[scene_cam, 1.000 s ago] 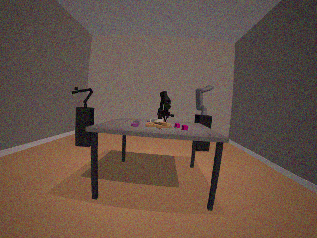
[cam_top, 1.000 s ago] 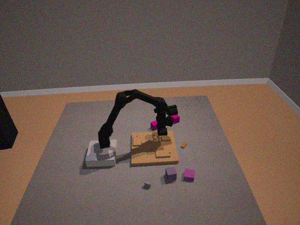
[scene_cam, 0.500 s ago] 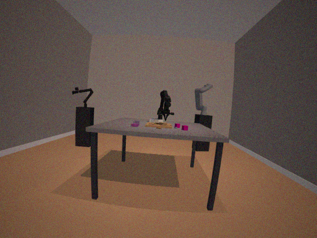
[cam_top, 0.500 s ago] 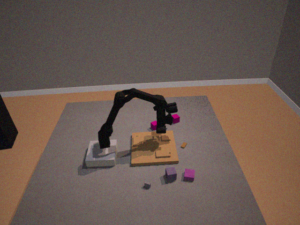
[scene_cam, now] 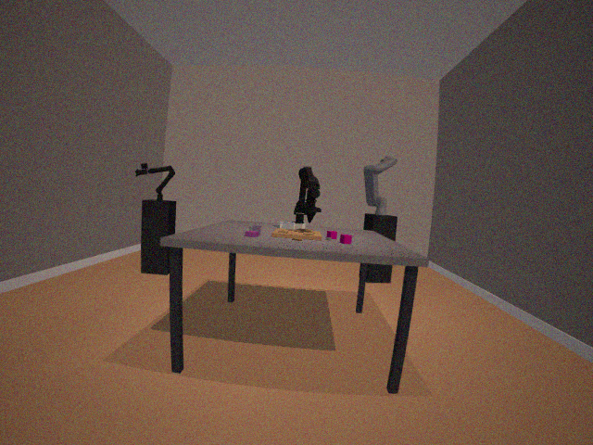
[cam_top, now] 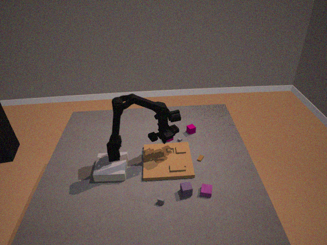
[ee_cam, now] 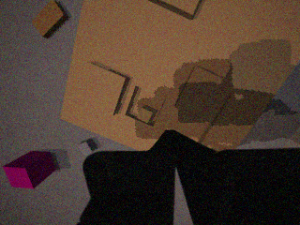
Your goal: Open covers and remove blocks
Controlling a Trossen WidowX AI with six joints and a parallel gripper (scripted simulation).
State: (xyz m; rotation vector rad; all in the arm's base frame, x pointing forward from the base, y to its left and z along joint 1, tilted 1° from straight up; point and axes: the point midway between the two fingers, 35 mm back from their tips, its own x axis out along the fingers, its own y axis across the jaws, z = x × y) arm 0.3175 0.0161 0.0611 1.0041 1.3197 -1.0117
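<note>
The tan puzzle board lies 10 mm behind my gripper tip, 80 mm to the right of it and 70 mm below it. From my gripper tip the other things lie so: small tan piece (210 mm ahead, 100 mm to the right, 80 mm below); small grey piece (100 mm behind, 360 mm to the right, 70 mm below); purple block (40 mm ahead, 330 mm to the right, 60 mm below).
</note>
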